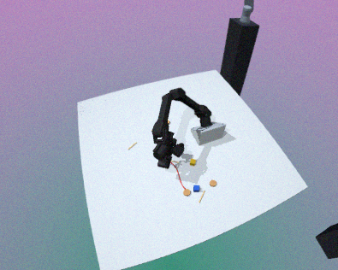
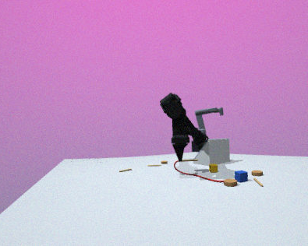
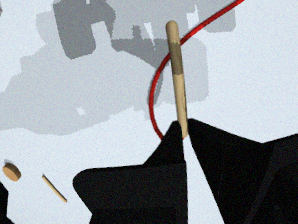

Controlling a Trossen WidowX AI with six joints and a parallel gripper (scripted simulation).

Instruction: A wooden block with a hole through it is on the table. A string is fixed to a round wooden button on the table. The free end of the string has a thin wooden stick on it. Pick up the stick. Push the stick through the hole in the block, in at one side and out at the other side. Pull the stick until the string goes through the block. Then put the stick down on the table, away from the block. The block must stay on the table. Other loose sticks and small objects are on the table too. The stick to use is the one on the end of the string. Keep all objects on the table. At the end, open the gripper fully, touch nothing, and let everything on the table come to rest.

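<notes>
My gripper tip is now 14 cm past the yellow block, 4 cm to the right of it and 4 cm above it. Round my gripper tip: blue cube: 10 cm behind, 21 cm to the left, 4 cm below.
</notes>
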